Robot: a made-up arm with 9 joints. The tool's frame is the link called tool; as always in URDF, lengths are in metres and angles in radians. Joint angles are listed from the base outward. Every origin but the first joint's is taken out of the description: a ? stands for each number. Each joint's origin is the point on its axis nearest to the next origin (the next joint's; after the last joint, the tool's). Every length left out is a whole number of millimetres.
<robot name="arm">
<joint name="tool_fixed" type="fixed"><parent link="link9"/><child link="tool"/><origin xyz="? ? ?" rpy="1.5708 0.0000 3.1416"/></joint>
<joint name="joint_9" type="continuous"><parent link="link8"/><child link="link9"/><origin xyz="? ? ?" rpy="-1.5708 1.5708 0.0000"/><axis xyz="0 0 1"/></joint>
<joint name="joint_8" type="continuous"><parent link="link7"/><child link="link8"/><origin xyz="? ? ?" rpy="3.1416 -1.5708 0.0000"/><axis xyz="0 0 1"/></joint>
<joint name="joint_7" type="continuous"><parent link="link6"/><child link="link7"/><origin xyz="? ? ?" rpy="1.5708 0.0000 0.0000"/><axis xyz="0 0 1"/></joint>
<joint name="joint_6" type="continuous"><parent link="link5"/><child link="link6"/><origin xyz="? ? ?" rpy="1.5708 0.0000 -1.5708"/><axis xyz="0 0 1"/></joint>
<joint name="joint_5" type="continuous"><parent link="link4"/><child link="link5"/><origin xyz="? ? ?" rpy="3.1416 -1.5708 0.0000"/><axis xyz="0 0 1"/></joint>
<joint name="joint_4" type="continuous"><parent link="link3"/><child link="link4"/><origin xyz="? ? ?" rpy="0.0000 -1.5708 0.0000"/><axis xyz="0 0 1"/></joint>
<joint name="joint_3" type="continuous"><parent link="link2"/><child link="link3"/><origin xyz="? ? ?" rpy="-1.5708 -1.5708 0.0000"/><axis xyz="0 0 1"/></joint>
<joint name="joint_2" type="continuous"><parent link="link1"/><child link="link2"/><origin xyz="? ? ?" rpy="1.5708 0.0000 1.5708"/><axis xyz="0 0 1"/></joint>
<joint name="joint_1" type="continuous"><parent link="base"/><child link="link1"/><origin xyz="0.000 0.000 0.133" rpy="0.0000 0.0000 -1.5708"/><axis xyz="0 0 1"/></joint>
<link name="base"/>
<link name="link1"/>
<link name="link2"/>
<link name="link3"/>
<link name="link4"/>
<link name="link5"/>
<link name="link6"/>
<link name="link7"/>
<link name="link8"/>
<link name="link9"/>
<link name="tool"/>
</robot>
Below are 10 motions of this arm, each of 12 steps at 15 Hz.
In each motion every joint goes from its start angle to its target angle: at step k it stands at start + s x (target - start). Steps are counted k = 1, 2, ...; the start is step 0. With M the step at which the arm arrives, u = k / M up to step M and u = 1 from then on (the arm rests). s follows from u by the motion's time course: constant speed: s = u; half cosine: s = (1 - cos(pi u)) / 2; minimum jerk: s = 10 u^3 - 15 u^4 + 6 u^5.
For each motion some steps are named. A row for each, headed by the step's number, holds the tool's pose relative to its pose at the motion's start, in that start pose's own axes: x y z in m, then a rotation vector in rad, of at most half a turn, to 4 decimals.
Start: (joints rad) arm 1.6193 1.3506 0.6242 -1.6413 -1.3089 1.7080 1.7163 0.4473 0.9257
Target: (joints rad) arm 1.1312 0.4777 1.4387 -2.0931 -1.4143 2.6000 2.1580 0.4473 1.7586
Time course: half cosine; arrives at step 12
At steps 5, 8, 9, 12:
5: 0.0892 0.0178 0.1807 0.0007 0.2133 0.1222
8: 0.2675 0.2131 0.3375 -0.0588 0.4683 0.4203
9: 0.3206 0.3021 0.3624 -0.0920 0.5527 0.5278
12: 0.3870 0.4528 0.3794 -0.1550 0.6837 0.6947

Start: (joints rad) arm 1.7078 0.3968 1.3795 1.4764 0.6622 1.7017 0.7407 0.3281 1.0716
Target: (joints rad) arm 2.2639 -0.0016 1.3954 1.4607 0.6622 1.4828 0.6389 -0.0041 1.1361
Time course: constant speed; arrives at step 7
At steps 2, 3, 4, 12:
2: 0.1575 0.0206 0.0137 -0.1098 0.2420 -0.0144
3: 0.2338 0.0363 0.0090 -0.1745 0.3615 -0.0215
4: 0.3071 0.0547 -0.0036 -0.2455 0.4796 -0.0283
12: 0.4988 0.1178 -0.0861 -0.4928 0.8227 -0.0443

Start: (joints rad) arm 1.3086 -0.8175 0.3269 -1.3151 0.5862 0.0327 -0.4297 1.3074 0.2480
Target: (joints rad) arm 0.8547 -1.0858 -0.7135 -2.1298 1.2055 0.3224 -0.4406 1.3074 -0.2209
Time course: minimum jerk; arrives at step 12
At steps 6, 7, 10, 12:
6: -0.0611 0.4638 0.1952 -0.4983 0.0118 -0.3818
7: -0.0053 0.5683 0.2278 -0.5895 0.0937 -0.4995
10: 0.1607 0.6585 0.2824 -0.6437 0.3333 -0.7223
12: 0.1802 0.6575 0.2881 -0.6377 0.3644 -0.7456

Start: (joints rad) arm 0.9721 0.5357 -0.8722 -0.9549 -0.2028 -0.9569 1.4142 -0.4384 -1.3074
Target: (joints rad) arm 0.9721 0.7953 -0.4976 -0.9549 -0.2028 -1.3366 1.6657 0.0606 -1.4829
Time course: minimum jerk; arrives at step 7
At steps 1, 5, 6, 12:
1: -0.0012 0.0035 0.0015 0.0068 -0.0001 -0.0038
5: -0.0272 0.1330 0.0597 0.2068 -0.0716 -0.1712
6: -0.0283 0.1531 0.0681 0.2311 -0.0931 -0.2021
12: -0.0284 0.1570 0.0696 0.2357 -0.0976 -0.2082

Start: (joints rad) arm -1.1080 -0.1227 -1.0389 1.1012 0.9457 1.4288 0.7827 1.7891 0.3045
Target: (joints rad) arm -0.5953 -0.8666 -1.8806 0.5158 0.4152 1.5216 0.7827 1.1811 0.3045
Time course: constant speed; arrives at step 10
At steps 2, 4, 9, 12:
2: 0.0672 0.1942 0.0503 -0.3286 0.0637 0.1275
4: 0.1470 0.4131 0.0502 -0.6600 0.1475 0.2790
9: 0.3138 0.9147 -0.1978 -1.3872 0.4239 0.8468
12: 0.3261 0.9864 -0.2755 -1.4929 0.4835 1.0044

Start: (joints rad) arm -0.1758 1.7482 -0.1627 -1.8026 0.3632 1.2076 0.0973 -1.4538 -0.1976
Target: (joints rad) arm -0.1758 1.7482 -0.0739 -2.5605 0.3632 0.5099 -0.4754 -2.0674 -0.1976
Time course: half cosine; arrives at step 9
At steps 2, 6, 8, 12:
2: 0.0125 0.0332 -0.0053 -0.0808 -0.0864 0.0177
6: 0.0867 0.1894 -0.0662 -0.5690 -0.5292 0.0353
8: 0.1178 0.2286 -0.1027 -0.7501 -0.6697 0.0159
12: 0.1224 0.2331 -0.1083 -0.7751 -0.6883 0.0124

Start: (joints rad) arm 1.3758 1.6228 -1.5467 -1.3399 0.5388 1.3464 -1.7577 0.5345 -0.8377
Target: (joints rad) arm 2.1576 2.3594 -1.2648 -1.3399 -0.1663 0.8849 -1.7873 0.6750 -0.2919
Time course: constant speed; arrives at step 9
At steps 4, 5, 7, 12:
4: -0.1029 0.2775 0.0340 0.0606 0.3741 -0.8436
5: -0.0948 0.3460 0.0385 0.1134 0.4576 -1.0558
7: -0.0430 0.4683 0.0460 0.2518 0.6079 -1.4749
12: 0.0485 0.5616 0.0524 0.4187 0.7321 -1.8831

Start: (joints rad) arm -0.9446 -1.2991 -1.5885 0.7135 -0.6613 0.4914 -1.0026 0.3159 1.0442
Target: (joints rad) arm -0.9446 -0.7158 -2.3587 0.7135 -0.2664 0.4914 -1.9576 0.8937 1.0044
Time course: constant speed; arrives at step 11
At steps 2, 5, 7, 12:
2: 0.1402 0.1538 -0.0204 -0.0023 -0.0209 0.3060
5: 0.2815 0.4400 -0.0090 -0.0314 -0.0646 0.7526
7: 0.3181 0.6510 0.0243 -0.0714 -0.0999 1.0368
12: 0.2419 1.0632 0.1350 -0.2094 -0.1793 1.5553

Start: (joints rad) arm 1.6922 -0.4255 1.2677 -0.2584 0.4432 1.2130 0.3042 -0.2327 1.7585
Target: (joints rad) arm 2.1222 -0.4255 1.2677 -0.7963 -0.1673 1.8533 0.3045 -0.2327 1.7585
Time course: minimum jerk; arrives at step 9
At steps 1, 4, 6, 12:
1: -0.0040 -0.0014 0.0036 0.0022 -0.0115 0.0012
4: -0.1386 -0.0519 0.0780 0.0951 -0.3986 0.0537
6: -0.2535 -0.1126 0.0532 0.2351 -0.7867 0.1141
12: -0.2929 -0.1447 0.0002 0.3305 -0.9856 0.1382

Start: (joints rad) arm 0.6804 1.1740 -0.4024 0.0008 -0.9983 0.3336 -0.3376 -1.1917 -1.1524
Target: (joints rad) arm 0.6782 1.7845 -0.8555 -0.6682 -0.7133 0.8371 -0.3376 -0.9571 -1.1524
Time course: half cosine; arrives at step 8
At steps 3, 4, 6, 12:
3: 0.0794 0.2062 0.0091 -0.3007 0.0206 -0.4016
4: 0.1506 0.3036 -0.0051 -0.5127 0.0444 -0.6214
6: 0.2859 0.4106 -0.0552 -0.9522 0.1149 -0.9474
12: 0.3323 0.4296 -0.0778 -1.1502 0.1554 -1.0440

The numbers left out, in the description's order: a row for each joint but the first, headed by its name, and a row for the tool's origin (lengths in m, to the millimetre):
tool: 0.098 0.301 0.000
joint_9: 0.092 -0.146 0.000
joint_8: 0.121 0.150 0.000
joint_7: 0.034 -0.222 0.000
joint_6: -0.084 -0.092 0.000
joint_5: -0.310 -0.010 0.000
joint_4: 0.402 -0.209 0.000
joint_3: 0.065 -0.062 0.000
joint_2: -0.201 -0.096 0.000

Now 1 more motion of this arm.
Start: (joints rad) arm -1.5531 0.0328 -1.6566 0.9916 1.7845 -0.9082 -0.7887 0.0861 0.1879
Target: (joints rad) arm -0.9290 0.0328 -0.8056 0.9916 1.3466 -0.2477 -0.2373 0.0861 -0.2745
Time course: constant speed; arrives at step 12
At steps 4, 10, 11, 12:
4: -0.2911 0.1439 -0.1984 0.0912 0.0118 -0.0550
10: -0.8339 0.2733 -0.2086 0.1091 0.0772 -0.1938
11: -0.9199 0.2800 -0.1752 0.0939 0.0909 -0.2152
12: -1.0012 0.2819 -0.1330 0.0734 0.1044 -0.2342

